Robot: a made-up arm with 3 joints. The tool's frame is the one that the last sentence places.
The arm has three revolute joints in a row. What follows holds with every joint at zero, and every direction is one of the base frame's.
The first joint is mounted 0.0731 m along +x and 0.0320 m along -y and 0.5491 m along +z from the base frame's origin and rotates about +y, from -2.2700 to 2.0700 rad.
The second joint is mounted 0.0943 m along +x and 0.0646 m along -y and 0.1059 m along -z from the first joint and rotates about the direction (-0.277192, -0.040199, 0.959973), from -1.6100 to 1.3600 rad.
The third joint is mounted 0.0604 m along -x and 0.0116 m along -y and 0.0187 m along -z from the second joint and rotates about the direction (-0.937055, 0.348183, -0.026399), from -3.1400 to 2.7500 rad.
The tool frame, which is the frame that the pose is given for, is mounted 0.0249 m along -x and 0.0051 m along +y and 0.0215 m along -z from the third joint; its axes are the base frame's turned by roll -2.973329, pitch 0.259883 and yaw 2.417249 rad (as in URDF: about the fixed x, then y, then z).
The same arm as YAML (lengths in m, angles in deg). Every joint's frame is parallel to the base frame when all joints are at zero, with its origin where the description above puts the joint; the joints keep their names.
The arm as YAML. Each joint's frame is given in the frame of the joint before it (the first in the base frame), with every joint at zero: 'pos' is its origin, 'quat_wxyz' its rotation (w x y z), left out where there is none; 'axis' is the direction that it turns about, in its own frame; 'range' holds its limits. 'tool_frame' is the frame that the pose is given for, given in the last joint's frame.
length_unit: m
angle_unit: deg
joints:
  - joint: joint 1
    pos: [0.0731, -0.032, 0.5491]
    axis: [0.0, 1.0, 0.0]
    range: [-130.06, 118.6]
  - joint: joint 2
    pos: [0.0943, -0.0646, -0.1059]
    axis: [-0.277192, -0.040199, 0.959973]
    range: [-92.25, 77.92]
  - joint: joint 3
    pos: [-0.0604, -0.0116, -0.0187]
    axis: [-0.937055, 0.348183, -0.026399]
    range: [-179.91, 157.56]
tool_frame:
  pos: [-0.0249, 0.0051, -0.0215]
  quat_wxyz: [0.09122, 0.360259, 0.920108, -0.123666]

